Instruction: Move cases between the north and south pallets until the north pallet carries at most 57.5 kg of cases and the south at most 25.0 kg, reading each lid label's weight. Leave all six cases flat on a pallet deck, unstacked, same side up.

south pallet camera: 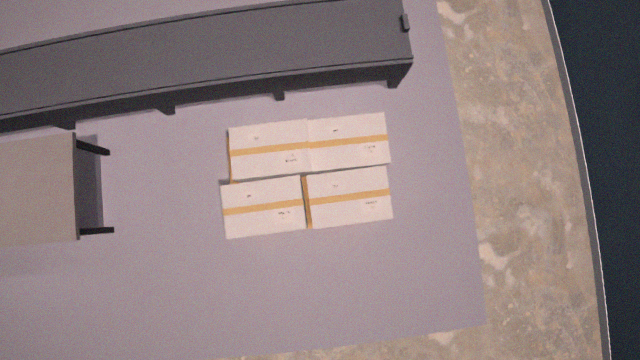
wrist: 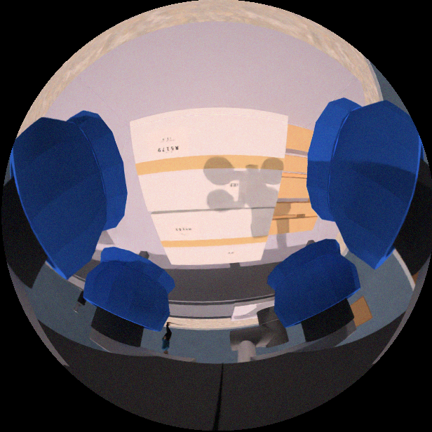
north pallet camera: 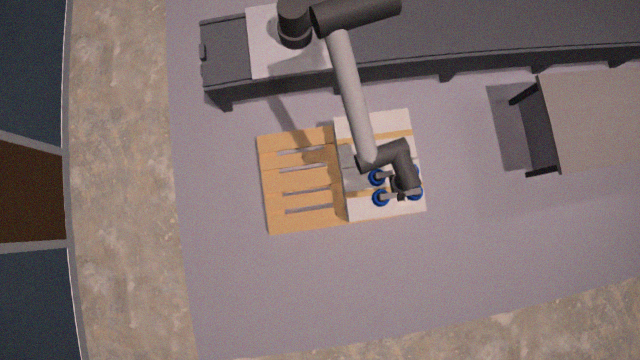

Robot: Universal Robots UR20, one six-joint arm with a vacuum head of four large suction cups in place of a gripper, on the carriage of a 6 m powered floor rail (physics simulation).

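Seen in the pictures: arm's base at its link origin: (north pallet camera: 295, 34).
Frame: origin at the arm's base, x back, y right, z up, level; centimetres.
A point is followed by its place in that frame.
My suction head (north pallet camera: 396, 185) {x -119.8, y -45.4, z 21.2 cm} (wrist: 217, 235) is open, with nothing on its four blue cups. It hangs well above two white cases on the north pallet (north pallet camera: 295, 180) {x -100.2, y 16.7, z -42.6 cm} (wrist: 295, 187). The case away from the rail (north pallet camera: 390, 210) {x -134.6, y -48.4, z -17.3 cm} (wrist: 200, 130) has a lid label that seems to read R5179. The rail-side case (north pallet camera: 390, 120) {x -69.2, y -60.3, z -18.2 cm} (wrist: 210, 222) is partly hidden by my arm in the north view. The pallet's left half is bare. Four cases (south pallet camera: 270, 130) {x -66.7, y -509.8, z -13.0 cm} (south pallet camera: 350, 155) {x -90.5, y -564.7, z -17.9 cm} (south pallet camera: 265, 220) {x -129.8, y -499.8, z -13.8 cm} (south pallet camera: 350, 215) {x -133.1, y -559.1, z -14.7 cm} lie flat, unstacked, on the mostly hidden south pallet. The weights are too small to read.
The dark floor rail (north pallet camera: 225, 50) (south pallet camera: 225, 55) runs behind both pallets, with my pale carriage plate (north pallet camera: 260, 45) {x -4.3, y 26.4, z 0.0 cm} near its north end. A beige-topped table (north pallet camera: 590, 120) {x -91.8, y -221.4, z -4.1 cm} (south pallet camera: 35, 190) {x -90.3, y -330.0, z -4.1 cm} stands between the pallets. A small figure (wrist: 166, 341) shows far off in the wrist view.
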